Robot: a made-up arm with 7 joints.
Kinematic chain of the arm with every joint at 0, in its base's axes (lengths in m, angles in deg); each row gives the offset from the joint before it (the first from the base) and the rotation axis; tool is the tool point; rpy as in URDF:
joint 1: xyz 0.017 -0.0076 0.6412 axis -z
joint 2: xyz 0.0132 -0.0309 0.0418 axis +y
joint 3: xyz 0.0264 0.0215 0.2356 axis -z
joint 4: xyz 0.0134 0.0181 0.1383 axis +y
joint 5: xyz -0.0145 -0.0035 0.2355 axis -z
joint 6: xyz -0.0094 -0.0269 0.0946 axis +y
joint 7: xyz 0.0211 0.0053 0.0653 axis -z
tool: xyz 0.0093 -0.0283 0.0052 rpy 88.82 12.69 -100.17
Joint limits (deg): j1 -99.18..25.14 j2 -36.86..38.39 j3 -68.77..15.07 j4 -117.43..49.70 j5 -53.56..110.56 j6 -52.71..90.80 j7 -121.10..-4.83
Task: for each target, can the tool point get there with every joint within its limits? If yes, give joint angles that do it. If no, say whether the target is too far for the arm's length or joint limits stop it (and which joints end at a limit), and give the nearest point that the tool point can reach.
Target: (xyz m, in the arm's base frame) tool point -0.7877 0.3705 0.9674
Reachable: no: too far | nearest point -0.5263 0.2433 0.9832 | short by 0.291 m
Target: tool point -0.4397 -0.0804 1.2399
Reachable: yes | joints 6.61 -23.99 -21.87 -38.12 -18.99 -28.73 -31.36
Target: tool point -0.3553 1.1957 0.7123
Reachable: no: too far | nearest point -0.1492 0.6576 0.9455 | short by 0.622 m
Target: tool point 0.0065 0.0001 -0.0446
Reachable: no: joint limits stop it (at a limit: joint 1, joint 2, joint 4, joint 6, joint 7) | nearest point -0.2365 0.1092 0.6111 | short by 0.708 m
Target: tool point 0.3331 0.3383 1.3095
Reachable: yes | joints -29.82 21.02 -42.71 35.15 69.99 -31.64 -53.09
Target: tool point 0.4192 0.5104 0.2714
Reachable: no: joint limits stop it (at a limit: joint 2, joint 4) | nearest point 0.3927 0.4763 0.8924 | short by 0.622 m
